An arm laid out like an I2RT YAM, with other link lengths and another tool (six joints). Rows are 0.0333 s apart.
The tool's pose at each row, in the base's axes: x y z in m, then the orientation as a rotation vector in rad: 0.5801 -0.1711 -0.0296 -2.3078 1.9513 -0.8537; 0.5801 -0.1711 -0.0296 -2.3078 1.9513 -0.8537; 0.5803 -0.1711 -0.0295 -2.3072 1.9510 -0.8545; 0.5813 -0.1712 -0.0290 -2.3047 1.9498 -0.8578; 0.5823 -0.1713 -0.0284 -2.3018 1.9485 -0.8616; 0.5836 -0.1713 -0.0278 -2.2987 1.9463 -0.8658; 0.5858 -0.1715 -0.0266 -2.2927 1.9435 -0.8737; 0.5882 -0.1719 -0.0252 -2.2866 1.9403 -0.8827; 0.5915 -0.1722 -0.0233 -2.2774 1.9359 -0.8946; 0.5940 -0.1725 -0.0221 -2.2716 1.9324 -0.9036; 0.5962 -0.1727 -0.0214 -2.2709 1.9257 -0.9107; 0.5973 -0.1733 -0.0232 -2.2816 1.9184 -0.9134; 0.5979 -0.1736 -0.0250 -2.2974 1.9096 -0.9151; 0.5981 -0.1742 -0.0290 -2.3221 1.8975 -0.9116; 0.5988 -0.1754 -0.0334 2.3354 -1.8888 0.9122; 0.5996 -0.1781 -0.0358 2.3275 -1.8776 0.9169
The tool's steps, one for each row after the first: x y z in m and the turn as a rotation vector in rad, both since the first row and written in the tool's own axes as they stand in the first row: 0.0000 0.0000 0.0000 0.0000 0.0000 0.0000; 0.0001 -0.0002 0.0000 0.0007 0.0002 0.0002; 0.0004 -0.0013 0.0000 0.0034 0.0012 0.0011; 0.0008 -0.0024 -0.0001 0.0065 0.0023 0.0021; 0.0012 -0.0038 -0.0001 0.0104 0.0032 0.0030; 0.0020 -0.0061 -0.0001 0.0170 0.0055 0.0052; 0.0031 -0.0087 -0.0002 0.0240 0.0084 0.0071; 0.0044 -0.0123 -0.0004 0.0340 0.0119 0.0104; 0.0054 -0.0149 -0.0004 0.0410 0.0148 0.0121; 0.0060 -0.0171 0.0000 0.0469 0.0167 0.0099; 0.0059 -0.0174 0.0022 0.0462 0.0186 0.0011; 0.0055 -0.0172 0.0040 0.0434 0.0207 -0.0112; 0.0045 -0.0159 0.0077 0.0368 0.0208 -0.0292; 0.0039 -0.0148 0.0122 0.0313 0.0249 -0.0412; 0.0055 -0.0141 0.0154 0.0269 0.0355 -0.0465
